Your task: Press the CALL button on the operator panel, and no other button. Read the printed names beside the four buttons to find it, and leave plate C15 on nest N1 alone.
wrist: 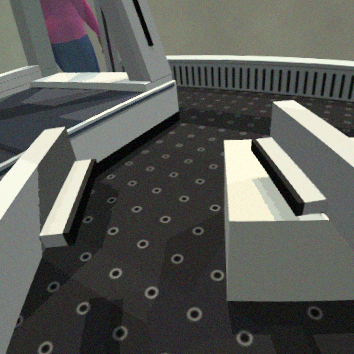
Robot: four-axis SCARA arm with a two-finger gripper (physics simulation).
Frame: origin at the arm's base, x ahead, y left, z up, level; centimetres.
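Seen in the pictures: gripper, fingertip midpoint: [171, 135].
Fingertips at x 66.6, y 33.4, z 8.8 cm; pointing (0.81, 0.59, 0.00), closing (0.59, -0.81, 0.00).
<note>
A point is followed by its place in that frame.
The operator panel [290, 260] {x 66.2, y 27.9, z 4.3 cm} is a pale box at the right in the wrist view. Its left end and part of its cream top show. The right finger covers part of the top, and no button or printed name shows, so the CALL button cannot be seen. My gripper [171, 135] {x 66.6, y 33.4, z 8.8 cm} is shut as far as it goes, with a gap still showing between its two pale, dark-edged fingers and nothing held. The right finger is over the panel in this view; the left finger is over the dark floor. Whether a finger touches the panel cannot be told. Plate C15 and nest N1 do not show.
A grey-framed machine [132, 122] {x 76.6, y 45.0, z 4.1 cm} with a dark flat bed and slanted uprights stands at the left. A person [70, 30] in a pink top stands behind it. A low slatted barrier [265, 77] {x 100.4, y 38.5, z 3.4 cm} runs along the back. The dark floor [155, 170] {x 73.7, y 40.5, z 1.3 cm} has rows of small rings.
</note>
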